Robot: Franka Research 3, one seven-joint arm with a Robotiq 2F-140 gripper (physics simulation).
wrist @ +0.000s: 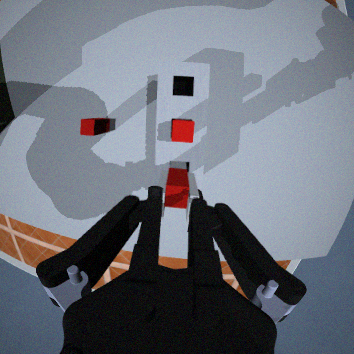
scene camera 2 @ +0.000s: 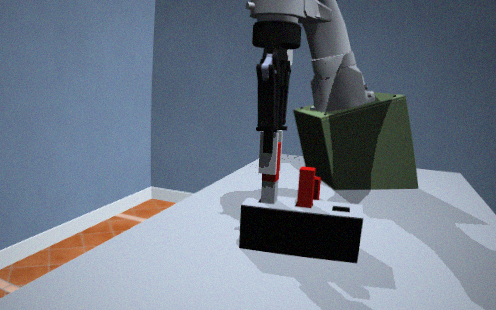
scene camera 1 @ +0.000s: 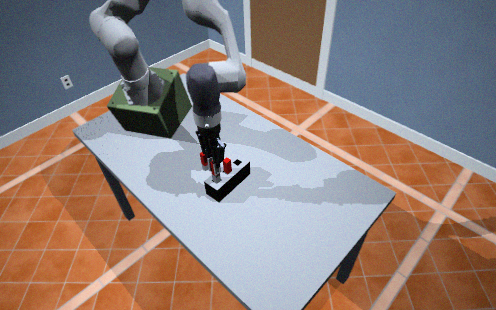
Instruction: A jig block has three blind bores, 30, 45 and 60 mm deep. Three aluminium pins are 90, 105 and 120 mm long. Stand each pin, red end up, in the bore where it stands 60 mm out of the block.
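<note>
The jig block [scene camera 1: 235, 181] [scene camera 2: 300, 232] [wrist: 201, 80] stands on the table. My gripper [scene camera 1: 213, 169] [scene camera 2: 274, 162] [wrist: 176, 181] is shut on an upright pin [scene camera 1: 212, 167] [scene camera 2: 269, 192] [wrist: 177, 192], red end up. The pin's grey lower end is at the end bore, left in scene camera 2, and seems to be inside its mouth; its depth is hidden. A second pin [scene camera 1: 227, 165] [scene camera 2: 306, 187] [wrist: 182, 131] stands in the middle bore, red part showing. The other end bore [scene camera 1: 237, 162] [scene camera 2: 341, 209] [wrist: 183, 86] is empty. A third pin [scene camera 1: 203, 159] [scene camera 2: 317, 188] [wrist: 88, 126] stands red end up on the table beside the block.
The green robot base [scene camera 1: 175, 105] [scene camera 2: 370, 150] stands at the table's far end. The grey table [scene camera 1: 280, 240] [scene camera 2: 165, 265] [wrist: 280, 200] bears the block and carries the arm's shadows. The pin in the middle bore stands close to the gripper's fingers.
</note>
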